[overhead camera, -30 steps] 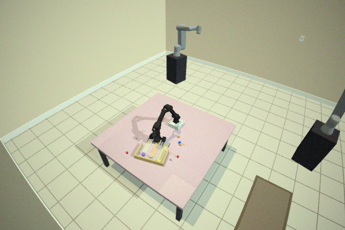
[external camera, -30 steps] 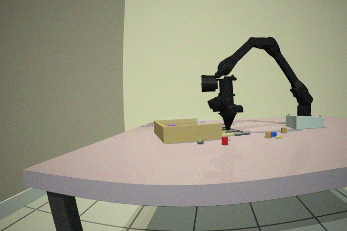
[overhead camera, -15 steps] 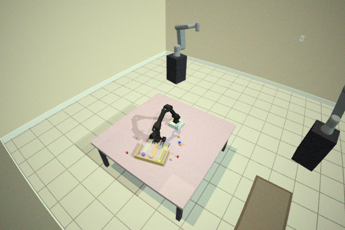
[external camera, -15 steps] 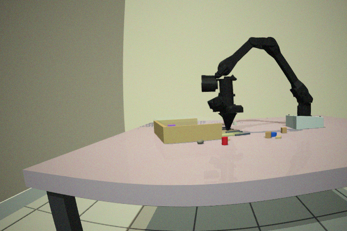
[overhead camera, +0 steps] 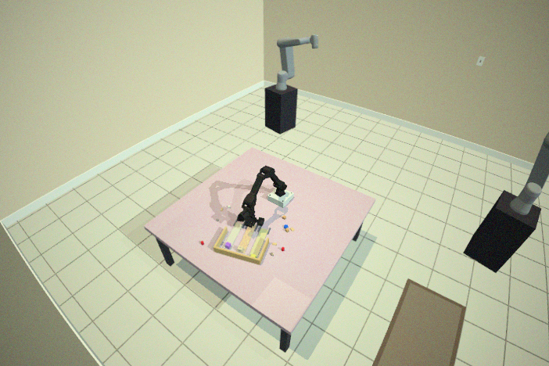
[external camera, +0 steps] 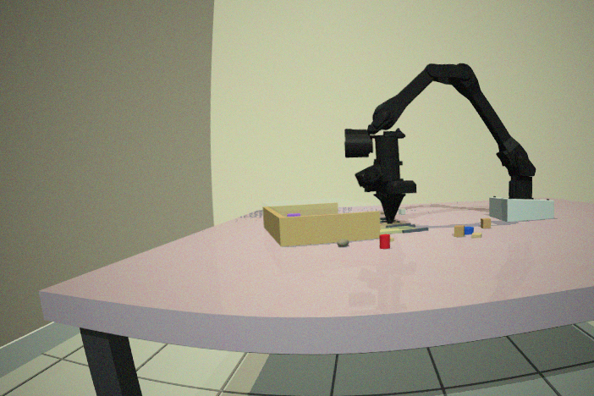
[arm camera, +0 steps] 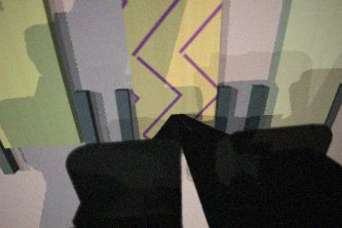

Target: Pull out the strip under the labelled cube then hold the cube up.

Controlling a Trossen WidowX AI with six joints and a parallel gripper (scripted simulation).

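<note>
My gripper tip is 8 cm short of the strip and 5 cm to the right of it.
</note>
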